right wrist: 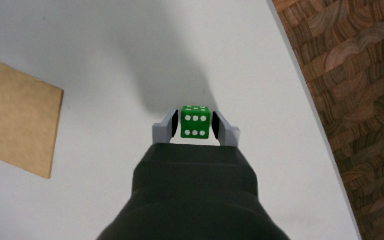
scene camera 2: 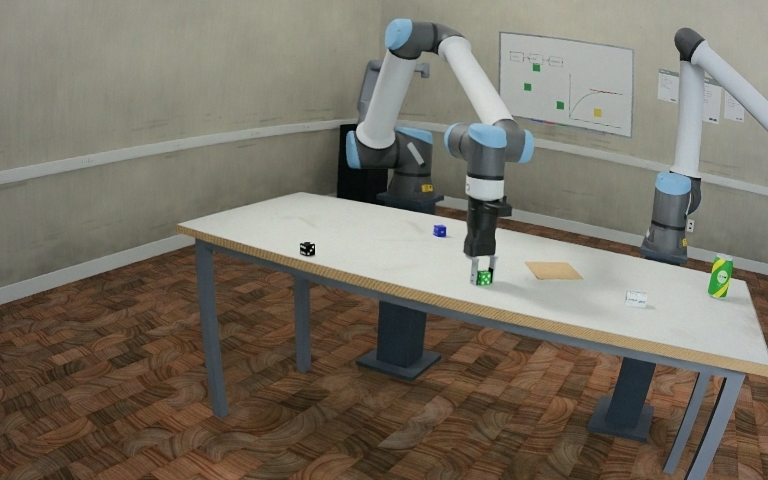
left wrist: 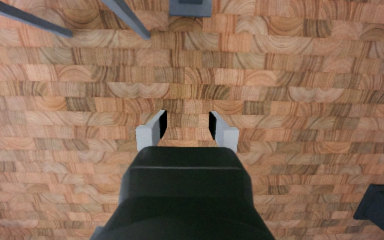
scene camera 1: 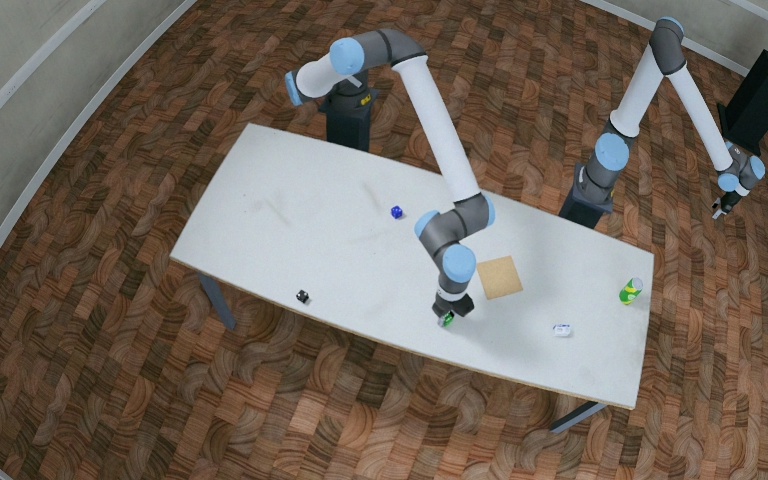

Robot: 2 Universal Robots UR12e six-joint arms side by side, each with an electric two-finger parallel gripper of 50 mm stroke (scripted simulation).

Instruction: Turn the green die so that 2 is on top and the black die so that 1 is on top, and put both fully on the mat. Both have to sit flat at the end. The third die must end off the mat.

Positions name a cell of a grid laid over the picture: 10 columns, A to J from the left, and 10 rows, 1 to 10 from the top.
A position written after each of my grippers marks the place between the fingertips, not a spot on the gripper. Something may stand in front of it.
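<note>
Left wrist view: my left gripper (left wrist: E5). Tan mat out of frame in the left wrist view. Green die out of frame in the left wrist view. Right wrist view: my right gripper (right wrist: F5), green die (right wrist: F6). Scene camera 1: tan mat (scene camera 1: G6). Scene camera 2: right gripper (scene camera 2: G6), tan mat (scene camera 2: H6).
</note>
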